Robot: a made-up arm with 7 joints. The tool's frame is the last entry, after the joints. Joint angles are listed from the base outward. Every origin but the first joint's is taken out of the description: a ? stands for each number. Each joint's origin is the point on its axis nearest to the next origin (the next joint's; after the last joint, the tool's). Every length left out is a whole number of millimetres.
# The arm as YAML. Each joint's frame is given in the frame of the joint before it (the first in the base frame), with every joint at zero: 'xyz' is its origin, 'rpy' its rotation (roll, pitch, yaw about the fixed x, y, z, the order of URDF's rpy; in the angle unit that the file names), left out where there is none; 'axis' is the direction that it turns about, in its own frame. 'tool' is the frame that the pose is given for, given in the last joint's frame.
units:
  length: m
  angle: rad
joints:
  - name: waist
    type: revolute
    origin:
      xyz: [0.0, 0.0, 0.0]
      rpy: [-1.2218, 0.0, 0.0]
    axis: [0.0, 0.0, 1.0]
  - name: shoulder
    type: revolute
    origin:
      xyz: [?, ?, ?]
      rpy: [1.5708, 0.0, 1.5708]
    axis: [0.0, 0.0, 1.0]
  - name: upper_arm
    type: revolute
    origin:
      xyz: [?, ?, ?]
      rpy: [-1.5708, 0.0, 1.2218]
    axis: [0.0, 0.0, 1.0]
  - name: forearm
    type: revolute
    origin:
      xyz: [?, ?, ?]
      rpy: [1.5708, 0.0, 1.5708]
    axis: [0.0, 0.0, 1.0]
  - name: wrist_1
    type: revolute
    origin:
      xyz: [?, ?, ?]
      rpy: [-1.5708, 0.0, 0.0]
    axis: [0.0, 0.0, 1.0]
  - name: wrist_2
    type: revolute
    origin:
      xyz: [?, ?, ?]
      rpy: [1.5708, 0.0, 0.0]
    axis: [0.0, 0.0, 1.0]
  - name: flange
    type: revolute
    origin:
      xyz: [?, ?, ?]
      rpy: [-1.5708, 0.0, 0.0]
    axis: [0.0, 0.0, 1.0]
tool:
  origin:
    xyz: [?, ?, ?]
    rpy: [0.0, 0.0, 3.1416]
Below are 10 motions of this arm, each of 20 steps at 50 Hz.
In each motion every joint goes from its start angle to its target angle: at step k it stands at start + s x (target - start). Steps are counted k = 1, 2, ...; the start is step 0. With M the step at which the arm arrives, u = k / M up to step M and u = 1 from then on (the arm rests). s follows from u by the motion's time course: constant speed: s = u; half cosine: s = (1 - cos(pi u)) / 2; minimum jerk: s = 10 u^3 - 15 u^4 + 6 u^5.
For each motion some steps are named. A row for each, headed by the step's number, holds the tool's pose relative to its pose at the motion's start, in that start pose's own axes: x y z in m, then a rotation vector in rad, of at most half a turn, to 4 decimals.
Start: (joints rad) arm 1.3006 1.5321 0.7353 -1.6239 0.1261 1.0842 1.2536
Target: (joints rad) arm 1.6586 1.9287 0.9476 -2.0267 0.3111 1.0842 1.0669
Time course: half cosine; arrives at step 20
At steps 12, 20:
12: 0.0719 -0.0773 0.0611 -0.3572 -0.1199 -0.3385
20: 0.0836 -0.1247 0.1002 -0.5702 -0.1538 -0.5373

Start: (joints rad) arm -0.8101 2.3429 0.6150 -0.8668 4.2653 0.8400 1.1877
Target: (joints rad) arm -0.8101 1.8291 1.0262 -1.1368 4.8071 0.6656 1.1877
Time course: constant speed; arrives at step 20
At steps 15, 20:
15: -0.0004 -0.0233 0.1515 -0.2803 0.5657 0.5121
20: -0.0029 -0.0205 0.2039 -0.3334 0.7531 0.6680

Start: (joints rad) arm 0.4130 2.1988 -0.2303 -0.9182 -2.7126 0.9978 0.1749
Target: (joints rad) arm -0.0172 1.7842 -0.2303 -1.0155 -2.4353 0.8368 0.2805
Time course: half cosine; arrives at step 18
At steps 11, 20:
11: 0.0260 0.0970 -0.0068 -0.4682 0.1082 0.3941
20: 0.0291 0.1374 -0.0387 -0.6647 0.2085 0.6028

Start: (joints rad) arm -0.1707 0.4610 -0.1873 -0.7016 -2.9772 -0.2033 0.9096
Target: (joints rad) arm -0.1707 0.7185 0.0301 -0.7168 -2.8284 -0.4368 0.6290
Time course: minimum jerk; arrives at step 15
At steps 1, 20:
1: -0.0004 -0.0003 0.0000 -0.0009 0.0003 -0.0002
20: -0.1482 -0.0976 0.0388 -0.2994 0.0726 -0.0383

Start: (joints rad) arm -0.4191 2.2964 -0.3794 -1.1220 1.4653 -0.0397 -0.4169
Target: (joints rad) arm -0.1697 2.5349 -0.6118 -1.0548 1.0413 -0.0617 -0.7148
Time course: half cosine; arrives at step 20
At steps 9, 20:
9: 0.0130 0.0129 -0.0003 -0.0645 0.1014 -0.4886
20: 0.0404 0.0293 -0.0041 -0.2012 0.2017 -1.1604

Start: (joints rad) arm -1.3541 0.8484 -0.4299 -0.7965 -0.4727 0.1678 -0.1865
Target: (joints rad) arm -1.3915 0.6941 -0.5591 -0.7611 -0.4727 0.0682 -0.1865
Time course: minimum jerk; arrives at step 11
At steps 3, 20:
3: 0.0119 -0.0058 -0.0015 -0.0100 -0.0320 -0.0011
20: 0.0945 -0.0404 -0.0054 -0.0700 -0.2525 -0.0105

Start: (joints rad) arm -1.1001 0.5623 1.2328 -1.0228 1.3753 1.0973 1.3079
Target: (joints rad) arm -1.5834 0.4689 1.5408 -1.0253 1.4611 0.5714 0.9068
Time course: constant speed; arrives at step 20
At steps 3, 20:
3: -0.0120 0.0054 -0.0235 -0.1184 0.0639 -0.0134
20: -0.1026 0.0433 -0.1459 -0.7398 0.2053 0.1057

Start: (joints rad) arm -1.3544 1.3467 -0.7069 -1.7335 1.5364 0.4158 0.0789
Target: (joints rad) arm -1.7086 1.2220 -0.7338 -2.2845 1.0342 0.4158 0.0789
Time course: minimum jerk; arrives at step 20
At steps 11, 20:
11: 0.0565 -0.0938 -0.0210 -0.2668 -0.2051 -0.5089
20: 0.0814 -0.1569 -0.0139 -0.4245 -0.4075 -0.8597

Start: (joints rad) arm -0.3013 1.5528 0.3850 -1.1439 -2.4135 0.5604 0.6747
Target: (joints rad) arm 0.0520 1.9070 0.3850 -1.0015 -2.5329 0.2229 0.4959
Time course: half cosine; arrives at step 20
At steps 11, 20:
11: -0.0575 -0.0150 -0.0356 -0.0221 -0.3395 -0.3994
20: -0.0863 -0.0094 -0.0758 -0.0176 -0.5566 -0.7018

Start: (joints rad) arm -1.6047 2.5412 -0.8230 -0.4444 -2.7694 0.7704 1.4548
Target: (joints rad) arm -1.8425 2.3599 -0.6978 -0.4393 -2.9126 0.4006 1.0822
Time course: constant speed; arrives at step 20
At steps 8, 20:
8: 0.0400 0.0011 0.0009 -0.1488 0.0137 -0.0565
20: 0.0942 0.0120 -0.0050 -0.3621 -0.0217 -0.1285

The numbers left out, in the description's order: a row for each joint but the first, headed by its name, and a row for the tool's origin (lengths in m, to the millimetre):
shoulder: 0.0 0.0 0.0
upper_arm: 0.393 -0.143 0.0
forearm: 0.0 -0.047 0.0
wrist_1: 0.023 -0.192 0.0
wrist_2: 0.0 0.0 0.0
flange: 0.0 0.0 0.0
tool: 0.0 0.0 0.0

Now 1 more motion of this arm.
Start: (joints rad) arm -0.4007 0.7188 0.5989 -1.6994 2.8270 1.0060 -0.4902
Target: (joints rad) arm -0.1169 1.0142 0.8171 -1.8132 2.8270 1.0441 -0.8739
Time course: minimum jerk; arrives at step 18
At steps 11, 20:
11: 0.0601 -0.1106 0.0096 0.1265 0.2011 -0.4443
20: 0.0815 -0.1534 -0.0014 0.1541 0.3162 -0.6154

